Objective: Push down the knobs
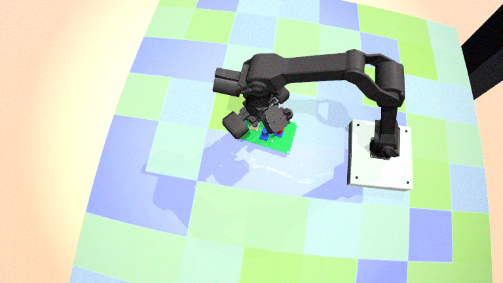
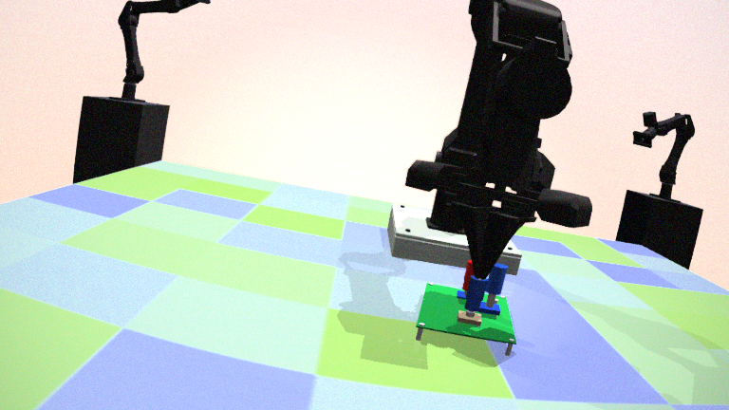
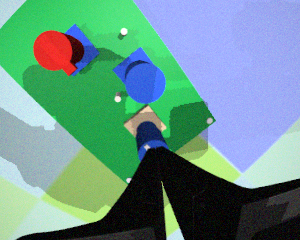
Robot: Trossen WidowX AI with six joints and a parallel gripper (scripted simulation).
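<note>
Right now my gripper tip is 7 cm past the red knob, 1 cm to the right of it and 2 cm above it.
</note>
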